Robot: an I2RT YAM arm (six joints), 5 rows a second.
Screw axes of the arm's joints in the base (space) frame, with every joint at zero. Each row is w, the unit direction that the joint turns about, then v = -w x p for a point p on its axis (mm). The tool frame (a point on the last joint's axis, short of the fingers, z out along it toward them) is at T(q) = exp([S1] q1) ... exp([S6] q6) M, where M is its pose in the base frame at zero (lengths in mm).
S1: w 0 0 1 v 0 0 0
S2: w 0 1 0 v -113.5 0 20
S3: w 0 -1 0 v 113.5 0 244
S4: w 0 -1 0 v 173.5 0 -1
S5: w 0 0 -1 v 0 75 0
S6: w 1 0 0 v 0 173.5 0
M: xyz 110.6 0 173.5 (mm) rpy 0 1.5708 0 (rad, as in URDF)
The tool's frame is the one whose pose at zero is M.
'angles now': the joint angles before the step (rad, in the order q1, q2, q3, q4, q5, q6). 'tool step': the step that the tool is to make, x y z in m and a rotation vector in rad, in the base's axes. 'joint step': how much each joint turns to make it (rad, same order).
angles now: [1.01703, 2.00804, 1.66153, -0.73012, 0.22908, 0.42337]
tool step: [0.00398, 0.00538, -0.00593, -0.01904, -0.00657, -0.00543]
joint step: [0.00002, 0.03398, 0.02801, -0.00617, 0.01634, -0.00257]
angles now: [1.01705, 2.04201, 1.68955, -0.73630, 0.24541, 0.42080]
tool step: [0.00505, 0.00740, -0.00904, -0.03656, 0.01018, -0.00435]
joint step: [-0.00002, 0.05421, 0.05209, -0.03411, 0.01139, -0.00089]
